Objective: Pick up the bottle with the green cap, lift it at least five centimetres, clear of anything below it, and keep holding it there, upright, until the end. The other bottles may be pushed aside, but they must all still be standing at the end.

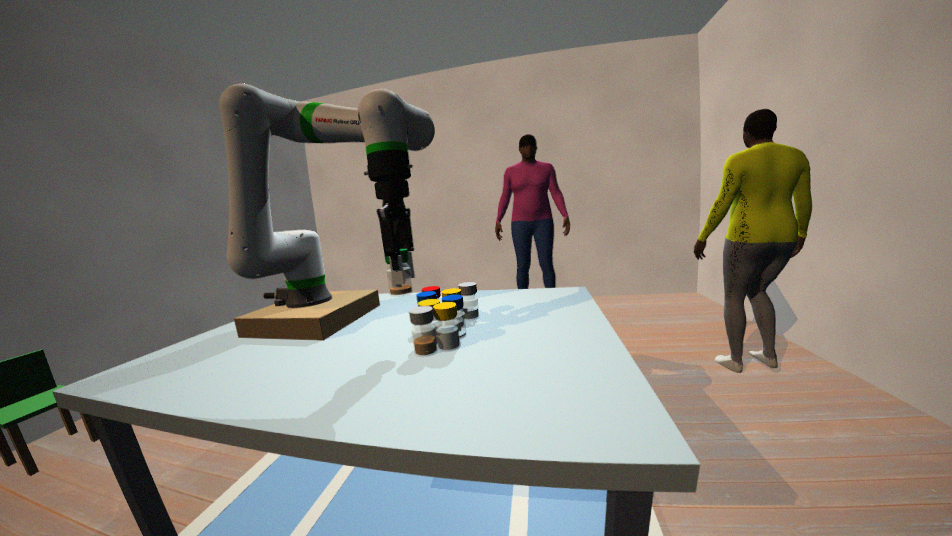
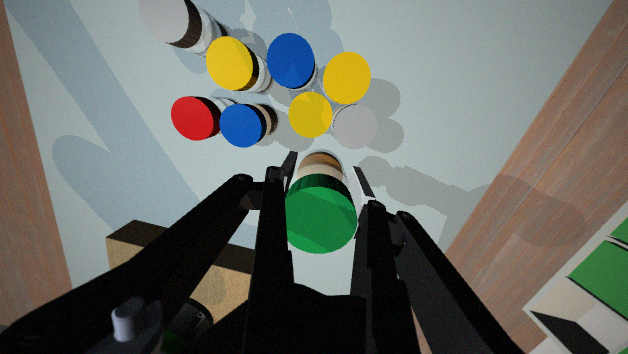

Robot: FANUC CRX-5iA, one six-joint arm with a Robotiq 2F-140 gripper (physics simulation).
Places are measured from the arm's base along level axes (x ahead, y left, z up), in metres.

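Pixels of known places: gripper, fingertip midpoint: (image 1: 404, 280) (image 2: 322, 171); arm's base, link origin: (image 1: 309, 301) (image 2: 181, 316).
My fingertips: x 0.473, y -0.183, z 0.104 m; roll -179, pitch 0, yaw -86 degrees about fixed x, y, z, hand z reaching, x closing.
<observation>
Ahead of a thing's pixels: the offset from my fingertips to its top centre. Level surfaces: height alone.
The bottle with the green cap {0.012 m back, 0.001 m right, 0.074 m up} (image 1: 400, 289) (image 2: 321, 220) is upright between the fingers, with a brown band at its bottom. My gripper (image 1: 401, 271) (image 2: 322, 171) is shut on it, pointing down, and holds it raised above the table. The other bottles stand apart from it in a group: a red-capped one {0.007 m back, 0.171 m left, 0.063 m down} (image 1: 431, 289) (image 2: 193, 118), blue-capped ones {0.092 m ahead, 0.069 m left, 0.063 m down} (image 1: 452, 300) (image 2: 291, 60), several yellow-capped ones {0.094 m ahead, 0.002 m left, 0.063 m down} (image 1: 444, 310) (image 2: 346, 77) and grey-capped ones {0.047 m ahead, 0.027 m right, 0.063 m down} (image 1: 421, 314) (image 2: 355, 126). The ones that show are standing.
The pale table {0.167 m down} (image 1: 532, 399) (image 2: 450, 65) bears the bottles and the wooden base block (image 1: 286, 327) (image 2: 122, 250) under the arm. One person in pink (image 1: 531, 193) stands behind the table and one in yellow (image 1: 766, 193) to the right. A green chair (image 1: 26, 406) is at the left.
</observation>
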